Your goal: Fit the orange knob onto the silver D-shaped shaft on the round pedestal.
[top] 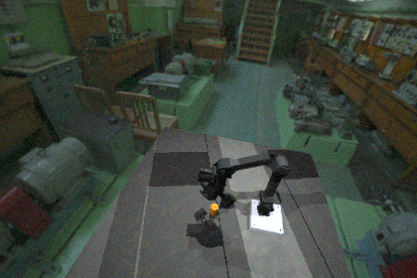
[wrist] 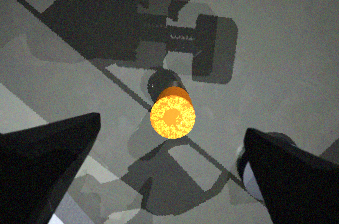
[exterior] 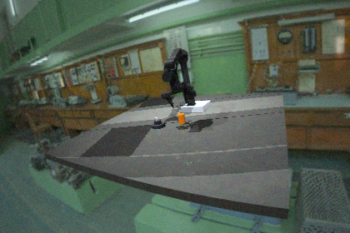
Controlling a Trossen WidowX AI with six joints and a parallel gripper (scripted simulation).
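My gripper tip is now 7 cm above the orange knob, 1 cm to the left of it and 1 cm past it. Also, from my gripper tip: silver shaft (16 cm to the right, 9 cm below, 3 cm ahead).
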